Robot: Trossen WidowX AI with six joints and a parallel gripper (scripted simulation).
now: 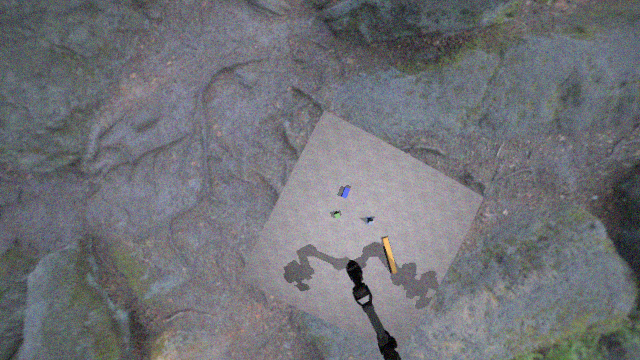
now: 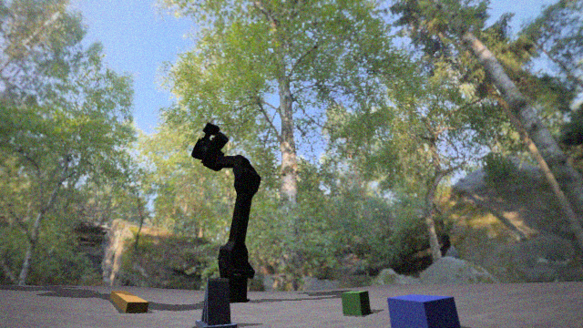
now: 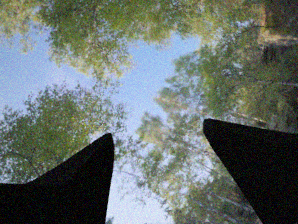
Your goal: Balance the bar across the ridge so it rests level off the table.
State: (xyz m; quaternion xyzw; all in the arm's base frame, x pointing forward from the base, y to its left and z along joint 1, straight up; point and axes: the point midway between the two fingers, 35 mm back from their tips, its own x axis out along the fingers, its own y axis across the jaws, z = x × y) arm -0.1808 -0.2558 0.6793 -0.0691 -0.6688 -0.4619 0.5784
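The bar lies 700 mm below my gripper tip, 370 mm ahead of it and 70 mm to the left of it. From my gripper tip the other things lie so: blue cube 690 mm below, 610 mm ahead, 540 mm to the left; then green cube 690 mm below, 520 mm to the left, 460 mm ahead.
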